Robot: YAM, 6 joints.
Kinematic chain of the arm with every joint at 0, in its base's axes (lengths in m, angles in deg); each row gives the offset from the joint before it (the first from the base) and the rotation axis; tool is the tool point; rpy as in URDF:
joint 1: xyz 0 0 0.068 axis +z
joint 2: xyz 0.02 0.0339 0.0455 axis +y
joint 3: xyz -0.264 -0.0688 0 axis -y
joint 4: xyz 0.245 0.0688 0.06 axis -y
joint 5: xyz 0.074 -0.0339 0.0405 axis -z
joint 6: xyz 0.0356 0 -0.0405 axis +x
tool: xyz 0 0 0 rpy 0 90 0
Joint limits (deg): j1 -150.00..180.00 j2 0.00..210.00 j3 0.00..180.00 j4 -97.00..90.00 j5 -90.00..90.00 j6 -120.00..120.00
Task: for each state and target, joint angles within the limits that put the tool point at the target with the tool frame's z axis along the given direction. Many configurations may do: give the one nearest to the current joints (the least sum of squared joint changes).
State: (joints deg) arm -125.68 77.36 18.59 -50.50 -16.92 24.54
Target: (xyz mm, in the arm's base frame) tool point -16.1 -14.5 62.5 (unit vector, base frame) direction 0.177 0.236 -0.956
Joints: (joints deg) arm -134.37 49.60 0.12 -57.53 2.21 24.54
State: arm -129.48 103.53 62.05 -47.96 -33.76 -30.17
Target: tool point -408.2 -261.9 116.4 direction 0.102 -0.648 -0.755
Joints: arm -149.89 137.36 105.47 -40.70 -37.71 -30.17
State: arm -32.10 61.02 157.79 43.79 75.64 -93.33
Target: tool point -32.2 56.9 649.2 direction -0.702 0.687 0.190
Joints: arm -77.46 98.72 179.78 85.94 32.40 -93.33
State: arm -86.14 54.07 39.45 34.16 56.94 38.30
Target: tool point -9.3 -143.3 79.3 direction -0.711 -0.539 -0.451
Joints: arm -82.65 74.51 0.13 28.90 50.75 38.30
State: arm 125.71 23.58 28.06 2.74 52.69 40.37
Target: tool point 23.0 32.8 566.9 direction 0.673 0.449 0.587
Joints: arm 93.30 40.76 79.25 16.62 44.27 40.37
